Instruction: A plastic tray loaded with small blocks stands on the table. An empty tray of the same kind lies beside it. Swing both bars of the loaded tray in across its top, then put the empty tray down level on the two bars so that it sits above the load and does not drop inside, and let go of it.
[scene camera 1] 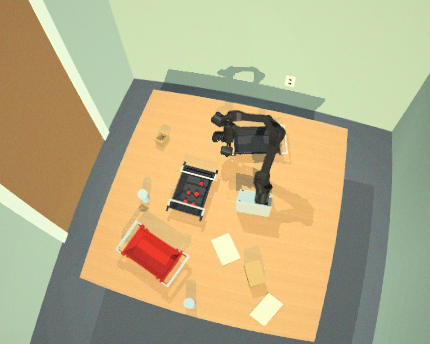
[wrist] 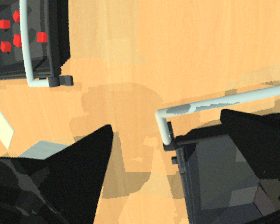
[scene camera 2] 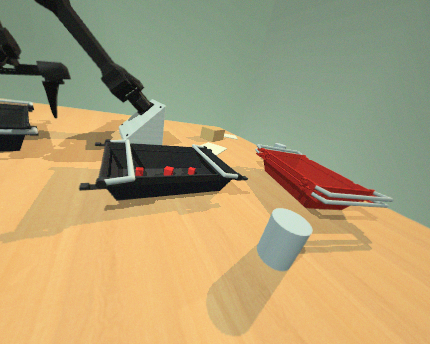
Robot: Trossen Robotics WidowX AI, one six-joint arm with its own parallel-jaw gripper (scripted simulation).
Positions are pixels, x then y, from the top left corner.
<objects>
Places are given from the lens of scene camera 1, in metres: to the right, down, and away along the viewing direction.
black tray (scene camera 1: 248, 140): 0.20, -0.18, 2.02
</objects>
